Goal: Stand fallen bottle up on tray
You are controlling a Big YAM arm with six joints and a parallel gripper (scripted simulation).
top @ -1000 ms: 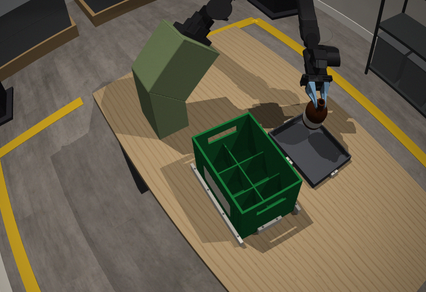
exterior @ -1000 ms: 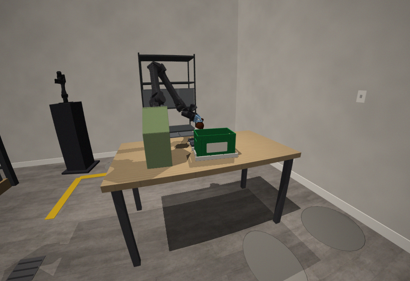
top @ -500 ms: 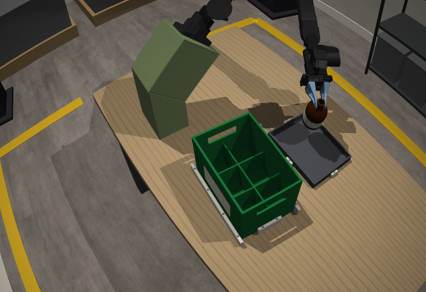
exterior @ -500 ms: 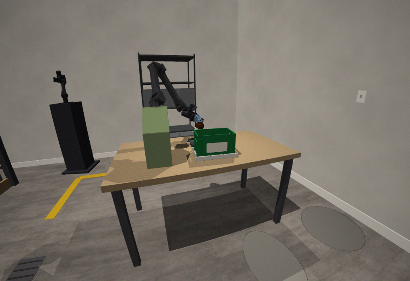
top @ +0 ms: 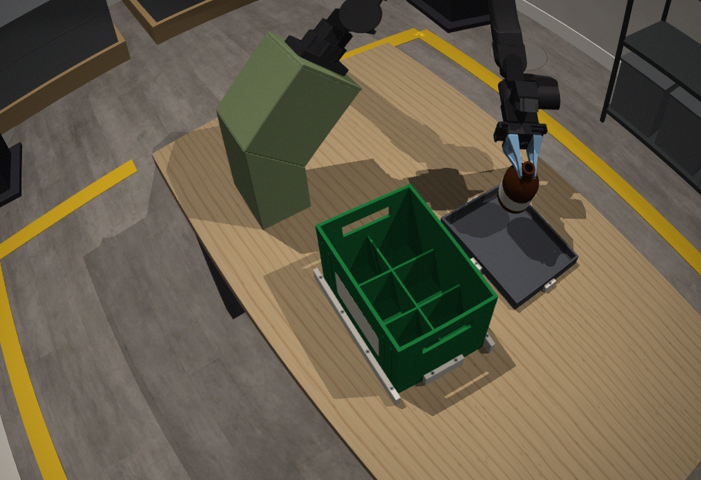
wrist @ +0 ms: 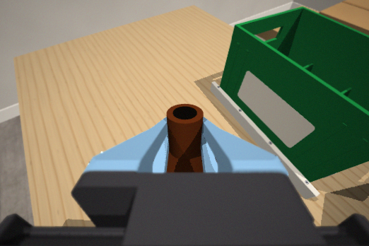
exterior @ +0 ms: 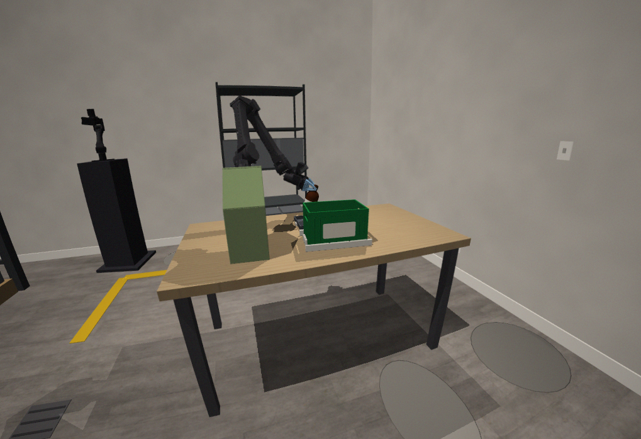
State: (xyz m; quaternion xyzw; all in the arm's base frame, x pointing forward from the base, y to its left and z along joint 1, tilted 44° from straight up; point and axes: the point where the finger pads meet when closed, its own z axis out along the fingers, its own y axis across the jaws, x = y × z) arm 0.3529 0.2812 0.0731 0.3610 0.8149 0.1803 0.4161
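My hand is 5 cm above the brown bottle, 2 cm past it and 1 cm to the right of it. From my hand the other things lie so: dark grey tray 19 cm below, 1 cm to the right, 1 cm ahead; then green crate 28 cm to the right, 12 cm below, 4 cm ahead.
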